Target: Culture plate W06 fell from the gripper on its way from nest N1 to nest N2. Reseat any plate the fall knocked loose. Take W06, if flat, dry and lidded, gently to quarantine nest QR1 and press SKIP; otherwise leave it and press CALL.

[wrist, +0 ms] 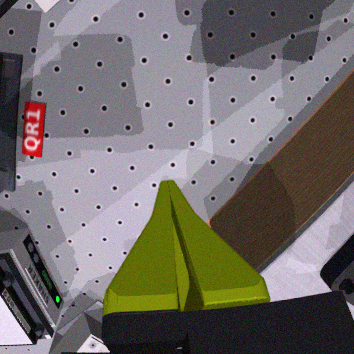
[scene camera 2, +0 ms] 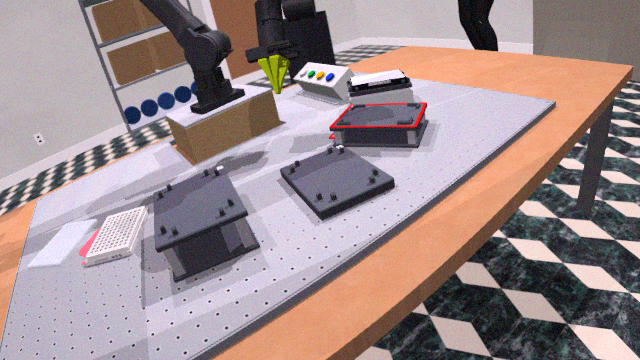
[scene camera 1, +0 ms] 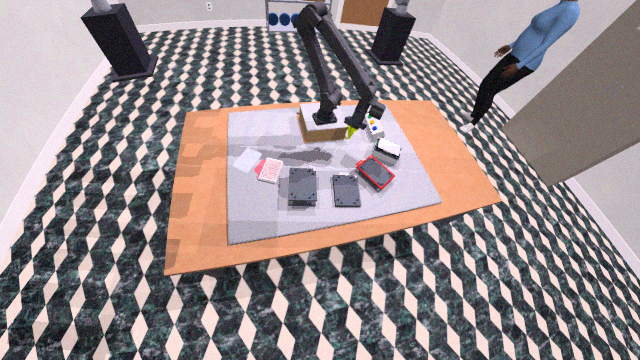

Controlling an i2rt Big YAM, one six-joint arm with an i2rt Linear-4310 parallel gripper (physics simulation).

Labels:
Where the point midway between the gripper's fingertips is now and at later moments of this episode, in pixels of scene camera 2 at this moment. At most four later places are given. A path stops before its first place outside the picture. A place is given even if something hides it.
My gripper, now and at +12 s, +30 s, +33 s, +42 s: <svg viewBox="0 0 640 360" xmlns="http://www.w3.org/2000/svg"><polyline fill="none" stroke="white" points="278,93 307,66 336,69 327,65 336,67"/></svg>

